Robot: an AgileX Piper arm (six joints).
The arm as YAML. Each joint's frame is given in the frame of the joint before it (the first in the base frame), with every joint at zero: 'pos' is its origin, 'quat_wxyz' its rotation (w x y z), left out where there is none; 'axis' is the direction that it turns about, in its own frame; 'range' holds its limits. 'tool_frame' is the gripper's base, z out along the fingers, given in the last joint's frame.
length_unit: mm
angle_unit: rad
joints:
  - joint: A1
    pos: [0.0, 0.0, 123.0]
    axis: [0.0, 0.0, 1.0]
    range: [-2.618, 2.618]
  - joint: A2
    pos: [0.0, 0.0, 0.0]
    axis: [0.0, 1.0, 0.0]
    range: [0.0, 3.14]
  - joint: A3
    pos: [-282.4, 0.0, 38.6]
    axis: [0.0, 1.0, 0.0]
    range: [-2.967, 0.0]
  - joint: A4
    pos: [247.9, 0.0, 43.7]
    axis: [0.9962, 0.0, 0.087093]
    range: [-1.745, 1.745]
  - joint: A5
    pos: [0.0, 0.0, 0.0]
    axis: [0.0, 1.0, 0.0]
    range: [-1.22, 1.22]
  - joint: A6
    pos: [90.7, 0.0, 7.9]
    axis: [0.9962, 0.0, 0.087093]
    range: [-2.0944, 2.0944]
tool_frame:
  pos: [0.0, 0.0, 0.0]
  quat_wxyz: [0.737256, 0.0, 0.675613, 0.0]
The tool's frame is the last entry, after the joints.
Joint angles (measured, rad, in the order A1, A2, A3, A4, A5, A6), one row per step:
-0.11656, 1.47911, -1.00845, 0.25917, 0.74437, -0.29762
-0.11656, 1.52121, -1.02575, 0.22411, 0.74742, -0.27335
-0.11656, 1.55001, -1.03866, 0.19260, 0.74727, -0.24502
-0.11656, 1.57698, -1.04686, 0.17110, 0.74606, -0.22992
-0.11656, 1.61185, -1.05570, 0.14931, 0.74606, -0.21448
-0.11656, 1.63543, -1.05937, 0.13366, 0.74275, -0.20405
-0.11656, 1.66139, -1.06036, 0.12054, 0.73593, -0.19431
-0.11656, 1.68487, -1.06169, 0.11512, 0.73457, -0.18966
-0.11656, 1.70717, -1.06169, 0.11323, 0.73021, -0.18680
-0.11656, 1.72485, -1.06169, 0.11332, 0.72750, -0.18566
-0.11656, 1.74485, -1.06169, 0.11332, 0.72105, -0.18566
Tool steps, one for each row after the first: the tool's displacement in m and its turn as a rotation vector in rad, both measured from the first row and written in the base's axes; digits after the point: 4 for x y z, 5 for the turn. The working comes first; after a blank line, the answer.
Tool pose at each row, in the base's axes (x y z in m, rotation vector in rad; the steps are taken from these numbers as rounded here):
0.2930, -0.0184, 0.2539, -0.03915, 2.66183, 0.16252
0.3003, -0.0213, 0.2456, -0.03255, 2.69714, 0.13806
0.3054, -0.0238, 0.2401, -0.01828, 2.71951, 0.11485
0.3097, -0.0257, 0.2338, -0.01370, 2.74095, 0.09858
0.3147, -0.0276, 0.2251, -0.00885, 2.77049, 0.08355
0.3178, -0.0289, 0.2185, -0.00619, 2.78951, 0.07159
0.3207, -0.0302, 0.2106, -0.00204, 2.80959, 0.06207
0.3230, -0.0308, 0.2033, 0.00100, 2.83099, 0.06081
0.3251, -0.0312, 0.1962, 0.00489, 2.84909, 0.06215
0.3265, -0.0313, 0.1905, 0.00780, 2.86394, 0.06490
0.3284, -0.0316, 0.1840, 0.00938, 2.87743, 0.06667

0.0073, -0.0029, -0.0083, -0.01795, 0.03403, -0.00744
0.0124, -0.0054, -0.0138, -0.03284, 0.05570, -0.02042
0.0167, -0.0073, -0.0201, -0.04435, 0.07657, -0.02537
0.0217, -0.0092, -0.0288, -0.05516, 0.10567, -0.02982
0.0248, -0.0105, -0.0354, -0.06368, 0.12437, -0.03270
0.0277, -0.0118, -0.0433, -0.07025, 0.14430, -0.03608
0.0300, -0.0124, -0.0506, -0.07138, 0.16575, -0.03723
0.0321, -0.0128, -0.0577, -0.07048, 0.18401, -0.03866
0.0335, -0.0129, -0.0634, -0.06868, 0.19904, -0.03936
0.0354, -0.0132, -0.0699, -0.06773, 0.21262, -0.03939

